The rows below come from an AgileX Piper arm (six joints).
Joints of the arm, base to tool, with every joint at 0 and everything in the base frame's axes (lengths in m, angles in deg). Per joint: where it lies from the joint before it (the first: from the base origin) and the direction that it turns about. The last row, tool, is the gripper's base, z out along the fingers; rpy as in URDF.
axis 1: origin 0 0 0.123 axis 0 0 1
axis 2: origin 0 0 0 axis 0 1 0
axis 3: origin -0.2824 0 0.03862 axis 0 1 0
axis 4: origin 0.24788 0 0.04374 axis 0.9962 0 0.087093
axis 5: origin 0 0 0 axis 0 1 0
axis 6: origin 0.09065 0 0.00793 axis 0.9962 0 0.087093
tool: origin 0 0 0 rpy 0 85.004 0
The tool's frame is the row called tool.
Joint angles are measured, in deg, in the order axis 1, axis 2, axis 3, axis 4, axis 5, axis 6. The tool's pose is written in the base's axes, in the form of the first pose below.
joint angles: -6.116, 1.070, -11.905, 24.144, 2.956, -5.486
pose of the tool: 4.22, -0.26, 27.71, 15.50, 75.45, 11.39
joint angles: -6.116, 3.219, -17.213, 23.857, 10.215, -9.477
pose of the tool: 4.01, 0.23, 29.50, 10.71, 79.79, 9.46
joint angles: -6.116, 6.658, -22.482, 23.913, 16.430, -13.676
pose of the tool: 4.14, 0.61, 31.28, 6.04, 84.17, 7.48
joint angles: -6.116, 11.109, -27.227, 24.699, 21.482, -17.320
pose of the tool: 4.74, 0.89, 32.84, 2.27, 88.61, 6.59
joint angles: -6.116, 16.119, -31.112, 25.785, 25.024, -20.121
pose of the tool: 5.83, 1.06, 34.05, -0.37, 92.83, 6.58
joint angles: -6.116, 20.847, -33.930, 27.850, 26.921, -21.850
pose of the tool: 7.15, 1.17, 34.89, -1.25, 96.07, 8.17
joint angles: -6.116, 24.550, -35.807, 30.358, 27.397, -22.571
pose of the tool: 8.32, 1.24, 35.47, -0.61, 97.82, 10.57
